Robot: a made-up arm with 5 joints.
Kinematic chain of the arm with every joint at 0, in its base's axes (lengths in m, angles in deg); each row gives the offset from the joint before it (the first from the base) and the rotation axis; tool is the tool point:
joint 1: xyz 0 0 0.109 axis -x
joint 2: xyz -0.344 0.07 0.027 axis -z
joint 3: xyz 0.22 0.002 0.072 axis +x
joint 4: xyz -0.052 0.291 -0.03 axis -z
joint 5: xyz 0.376 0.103 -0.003 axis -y
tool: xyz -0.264 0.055 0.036
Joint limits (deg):
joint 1: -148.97..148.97
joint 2: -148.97..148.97
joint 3: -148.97..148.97
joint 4: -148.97..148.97
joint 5: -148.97..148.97
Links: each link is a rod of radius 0.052 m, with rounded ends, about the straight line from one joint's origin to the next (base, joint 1, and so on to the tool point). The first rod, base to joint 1, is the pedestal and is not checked.
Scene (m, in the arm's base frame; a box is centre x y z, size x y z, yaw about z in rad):
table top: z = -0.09
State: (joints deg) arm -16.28 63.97 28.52 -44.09 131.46
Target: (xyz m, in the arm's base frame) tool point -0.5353 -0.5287 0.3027
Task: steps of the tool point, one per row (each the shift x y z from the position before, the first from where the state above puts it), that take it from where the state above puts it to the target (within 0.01 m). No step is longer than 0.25 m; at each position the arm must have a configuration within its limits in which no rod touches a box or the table.
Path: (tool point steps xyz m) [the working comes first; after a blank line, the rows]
Joints at the target: 34.24 110.93 13.88 49.21 137.16
Straight joint move there: clear.

1: -0.0338 -0.1831 -0.0915
2: -0.1016 -0.1807 -0.0443
3: -0.1590 -0.1486 0.0002
4: -0.1989 -0.0931 0.0306
5: -0.2167 -0.0248 0.0397
6: -0.2101 0.0429 0.0254
7: -0.1800 0.0974 -0.0076

